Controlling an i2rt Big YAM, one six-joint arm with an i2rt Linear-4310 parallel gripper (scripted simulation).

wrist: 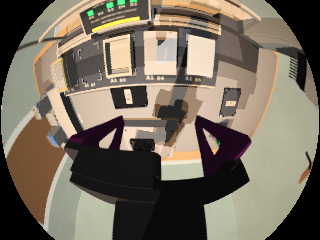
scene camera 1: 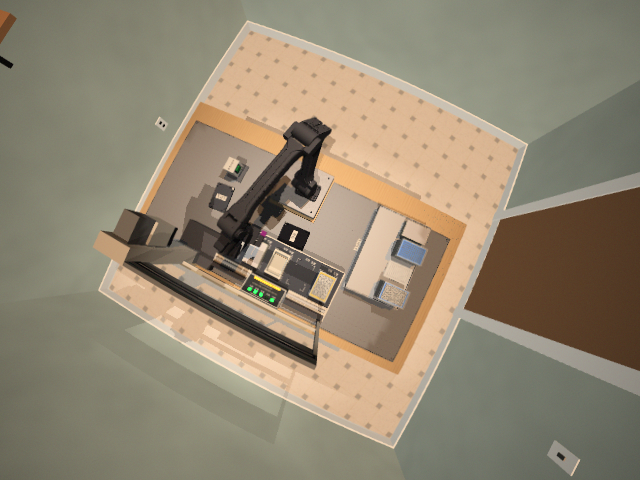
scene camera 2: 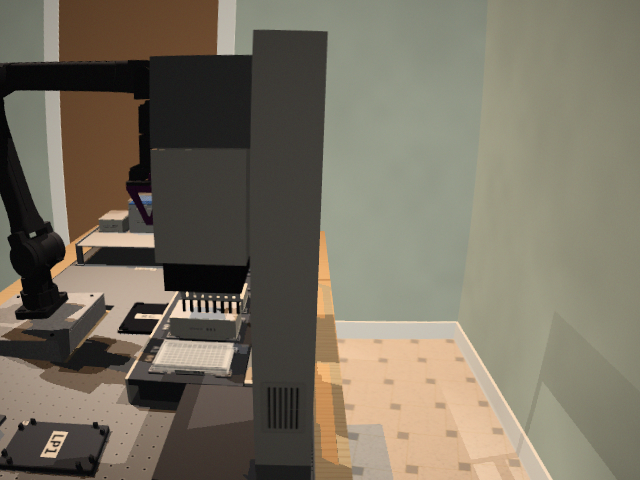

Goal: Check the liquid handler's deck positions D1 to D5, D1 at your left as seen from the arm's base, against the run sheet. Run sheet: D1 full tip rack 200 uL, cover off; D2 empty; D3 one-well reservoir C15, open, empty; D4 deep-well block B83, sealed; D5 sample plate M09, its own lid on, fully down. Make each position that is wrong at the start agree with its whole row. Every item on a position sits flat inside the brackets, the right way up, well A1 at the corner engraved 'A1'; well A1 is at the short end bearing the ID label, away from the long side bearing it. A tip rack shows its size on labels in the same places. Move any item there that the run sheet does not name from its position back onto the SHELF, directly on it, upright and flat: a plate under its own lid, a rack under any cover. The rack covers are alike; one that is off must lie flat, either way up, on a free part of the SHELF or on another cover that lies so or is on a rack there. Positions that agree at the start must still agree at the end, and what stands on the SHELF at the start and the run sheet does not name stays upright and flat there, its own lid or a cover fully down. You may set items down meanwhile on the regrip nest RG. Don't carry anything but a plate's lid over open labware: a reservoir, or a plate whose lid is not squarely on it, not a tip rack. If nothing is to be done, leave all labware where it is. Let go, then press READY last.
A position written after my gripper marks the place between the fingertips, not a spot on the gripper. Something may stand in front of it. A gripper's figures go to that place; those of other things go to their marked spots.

Scene:
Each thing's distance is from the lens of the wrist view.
my gripper [wrist: 159, 119]: 0.13 m
cream reservoir [wrist: 117, 50]: 0.35 m

